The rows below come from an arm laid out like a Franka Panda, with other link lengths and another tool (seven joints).
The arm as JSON. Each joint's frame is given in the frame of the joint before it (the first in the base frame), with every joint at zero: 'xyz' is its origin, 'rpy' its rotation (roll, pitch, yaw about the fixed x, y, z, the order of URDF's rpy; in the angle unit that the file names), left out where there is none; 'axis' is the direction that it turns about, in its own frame. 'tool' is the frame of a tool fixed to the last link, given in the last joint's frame.
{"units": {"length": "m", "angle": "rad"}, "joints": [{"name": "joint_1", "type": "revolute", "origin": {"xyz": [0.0, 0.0, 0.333]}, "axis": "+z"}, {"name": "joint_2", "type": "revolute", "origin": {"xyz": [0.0, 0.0, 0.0], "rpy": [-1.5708, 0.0, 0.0]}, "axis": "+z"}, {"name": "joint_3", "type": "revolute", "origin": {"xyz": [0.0, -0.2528, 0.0], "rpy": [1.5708, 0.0, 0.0]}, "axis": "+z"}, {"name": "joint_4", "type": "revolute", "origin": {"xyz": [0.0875, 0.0, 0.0], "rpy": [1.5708, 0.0, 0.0]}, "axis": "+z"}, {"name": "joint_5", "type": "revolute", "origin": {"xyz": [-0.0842, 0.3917, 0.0], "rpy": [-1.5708, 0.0, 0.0]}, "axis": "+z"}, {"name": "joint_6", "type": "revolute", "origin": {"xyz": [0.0, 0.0, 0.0], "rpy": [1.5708, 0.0, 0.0]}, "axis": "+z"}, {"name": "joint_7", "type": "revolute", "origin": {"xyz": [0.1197, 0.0, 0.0], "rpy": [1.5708, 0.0, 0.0]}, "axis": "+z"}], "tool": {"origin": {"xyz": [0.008, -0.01, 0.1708], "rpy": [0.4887, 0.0, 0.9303]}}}
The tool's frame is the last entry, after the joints.
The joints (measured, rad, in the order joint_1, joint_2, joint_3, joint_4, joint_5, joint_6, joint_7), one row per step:
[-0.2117 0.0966 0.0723 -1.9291 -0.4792 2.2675 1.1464]
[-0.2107 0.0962 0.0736 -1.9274 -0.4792 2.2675 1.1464]
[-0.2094 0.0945 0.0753 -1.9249 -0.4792 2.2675 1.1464]
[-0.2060 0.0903 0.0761 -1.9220 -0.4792 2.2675 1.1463]
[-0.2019 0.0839 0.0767 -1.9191 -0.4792 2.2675 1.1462]
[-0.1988 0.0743 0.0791 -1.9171 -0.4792 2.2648 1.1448]
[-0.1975 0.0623 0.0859 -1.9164 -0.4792 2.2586 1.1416]
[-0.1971 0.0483 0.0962 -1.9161 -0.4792 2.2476 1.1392]
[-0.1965 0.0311 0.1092 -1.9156 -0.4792 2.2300 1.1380]
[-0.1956 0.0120 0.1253 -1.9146 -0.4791 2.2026 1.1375]
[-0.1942 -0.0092 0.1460 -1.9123 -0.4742 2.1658 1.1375]
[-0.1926 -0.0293 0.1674 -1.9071 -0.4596 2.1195 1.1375]
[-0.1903 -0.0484 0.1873 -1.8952 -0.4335 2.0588 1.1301]
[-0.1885 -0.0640 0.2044 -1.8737 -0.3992 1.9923 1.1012]
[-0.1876 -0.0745 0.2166 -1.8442 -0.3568 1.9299 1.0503]
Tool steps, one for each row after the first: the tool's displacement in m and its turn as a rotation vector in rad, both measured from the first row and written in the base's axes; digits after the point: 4 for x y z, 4 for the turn. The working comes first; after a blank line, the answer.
Tool pose at each row, in the base's axes (x y z in m, rotation vector in rad; the steps are taken from these numbers as rounded here):
[0.6625 -0.1177 0.3515 -1.5588 2.1262 -1.2172]
[0.6631 -0.1162 0.3527 -1.5589 2.1224 -1.2178]
[0.6640 -0.1143 0.3553 -1.5579 2.1167 -1.2197]
[0.6650 -0.1116 0.3598 -1.5556 2.1076 -1.2235]
[0.6659 -0.1085 0.3657 -1.5519 2.0966 -1.2287]
[0.6662 -0.1051 0.3729 -1.5499 2.0849 -1.2344]
[0.6659 -0.1001 0.3804 -1.5531 2.0718 -1.2386]
[0.6649 -0.0938 0.3883 -1.5586 2.0602 -1.2422]
[0.6630 -0.0860 0.3974 -1.5657 2.0506 -1.2461]
[0.6598 -0.0769 0.4065 -1.5777 2.0459 -1.2488]
[0.6554 -0.0650 0.4161 -1.5920 2.0460 -1.2461]
[0.6498 -0.0528 0.4247 -1.6041 2.0585 -1.2324]
[0.6427 -0.0412 0.4338 -1.6203 2.0822 -1.2043]
[0.6355 -0.0307 0.4445 -1.6539 2.0967 -1.1617]
[0.6296 -0.0216 0.4565 -1.7007 2.0941 -1.1029]

[0.0006 0.0015 0.0012 -0.0002 -0.0022 0.0023]
[0.0015 0.0034 0.0038 -0.0007 -0.0062 0.0053]
[0.0025 0.0061 0.0083 -0.0020 -0.0132 0.0096]
[0.0034 0.0092 0.0142 -0.0036 -0.0224 0.0143]
[0.0037 0.0126 0.0214 -0.0061 -0.0308 0.0199]
[0.0034 0.0176 0.0289 -0.0094 -0.0365 0.0283]
[0.0024 0.0239 0.0368 -0.0131 -0.0398 0.0365]
[0.0005 0.0317 0.0459 -0.0178 -0.0409 0.0438]
[-0.0027 0.0408 0.0550 -0.0236 -0.0358 0.0497]
[-0.0071 0.0527 0.0646 -0.0267 -0.0261 0.0543]
[-0.0127 0.0649 0.0732 -0.0219 -0.0101 0.0530]
[-0.0198 0.0765 0.0823 -0.0093 0.0162 0.0491]
[-0.0270 0.0870 0.0930 0.0073 0.0505 0.0592]
[-0.0329 0.0961 0.1050 0.0308 0.0864 0.0872]

